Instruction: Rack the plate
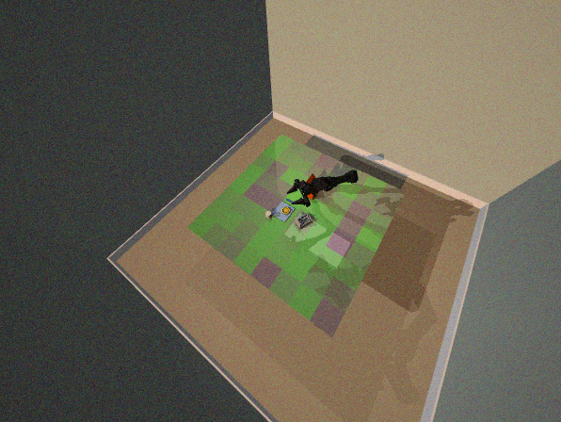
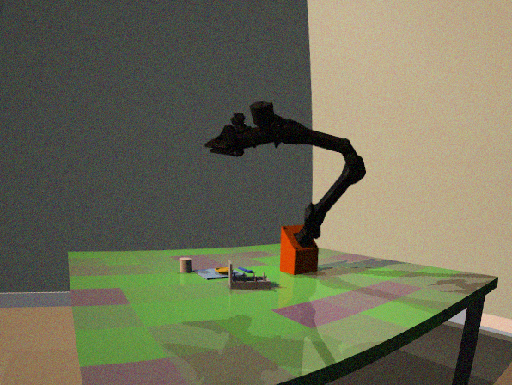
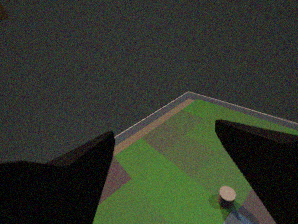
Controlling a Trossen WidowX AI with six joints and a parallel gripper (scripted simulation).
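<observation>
My gripper tip is 41 cm above the plate, 12 cm past it and 9 cm to the left of it. From my gripper tip the other things lie so: dish rack: 41 cm below, 11 cm behind, 8 cm to the left; then light blue sheet: 43 cm below, 11 cm to the right, 11 cm behind.
</observation>
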